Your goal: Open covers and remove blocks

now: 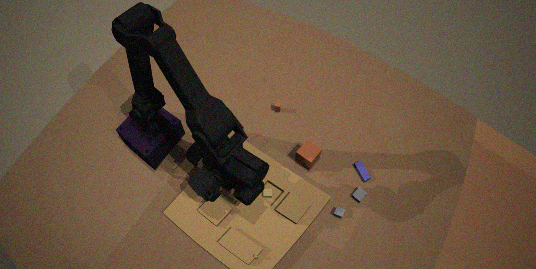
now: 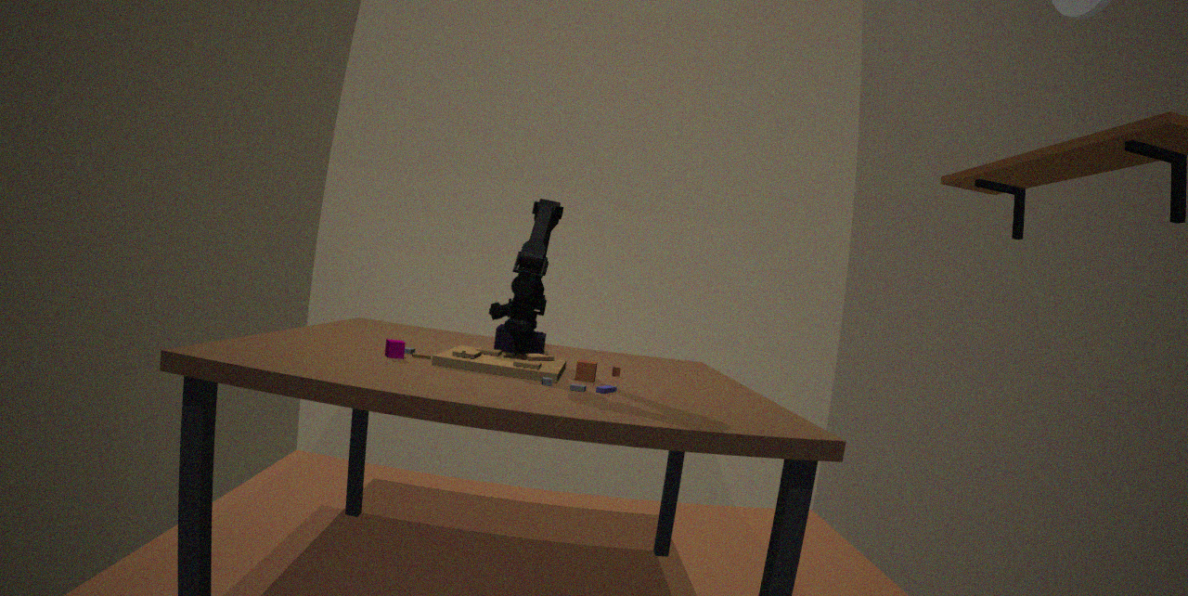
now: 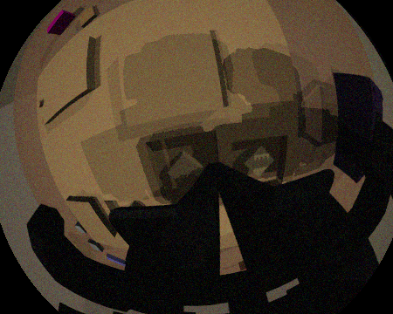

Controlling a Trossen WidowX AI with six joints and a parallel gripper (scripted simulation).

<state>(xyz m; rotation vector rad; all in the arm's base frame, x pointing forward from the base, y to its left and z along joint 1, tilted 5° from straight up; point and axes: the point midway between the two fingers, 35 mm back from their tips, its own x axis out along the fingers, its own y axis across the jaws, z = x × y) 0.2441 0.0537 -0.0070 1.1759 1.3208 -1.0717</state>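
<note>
Right now my gripper tip is 80 mm short of the tan puzzle board and 10 mm to the left of it. From my gripper tip the other things lie so: small orange block 250 mm to the left, 80 mm behind, 10 mm below; grey block 260 mm to the right, 110 mm ahead, 20 mm below; orange cube 200 mm to the left, 80 mm ahead.
</note>
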